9 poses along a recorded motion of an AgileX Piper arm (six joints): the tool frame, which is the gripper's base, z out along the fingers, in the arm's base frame.
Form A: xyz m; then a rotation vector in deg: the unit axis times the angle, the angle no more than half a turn.
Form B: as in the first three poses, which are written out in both.
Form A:
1: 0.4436, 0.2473, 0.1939, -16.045, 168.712, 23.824
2: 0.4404, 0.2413, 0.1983, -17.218, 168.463, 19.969
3: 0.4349, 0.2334, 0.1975, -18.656, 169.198, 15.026
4: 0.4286, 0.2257, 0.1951, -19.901, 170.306, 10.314
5: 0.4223, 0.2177, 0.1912, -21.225, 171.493, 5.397
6: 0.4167, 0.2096, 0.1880, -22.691, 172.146, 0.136
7: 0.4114, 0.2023, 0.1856, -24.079, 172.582, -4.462
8: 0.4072, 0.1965, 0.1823, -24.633, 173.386, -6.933
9: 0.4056, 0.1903, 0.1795, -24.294, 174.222, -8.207
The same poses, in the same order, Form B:
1: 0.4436, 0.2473, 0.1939, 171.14, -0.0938, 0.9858, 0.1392
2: 0.4404, 0.2413, 0.1983, 170.51, -0.1010, 0.9880, 0.1171
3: 0.4349, 0.2334, 0.1975, 170.89, -0.1092, 0.9901, 0.0879
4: 0.4286, 0.2257, 0.1951, 171.77, -0.1159, 0.9914, 0.0600
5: 0.4223, 0.2177, 0.1912, 172.89, -0.1228, 0.9919, 0.0312
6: 0.4167, 0.2096, 0.1880, 173.64, -0.1307, 0.9914, 0.0008
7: 0.4114, 0.2023, 0.1856, 174.31, -0.1381, 0.9901, -0.0256
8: 0.4072, 0.1965, 0.1823, 175.26, -0.1405, 0.9893, -0.0396
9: 0.4056, 0.1903, 0.1795, 176.10, -0.1380, 0.9893, -0.0466
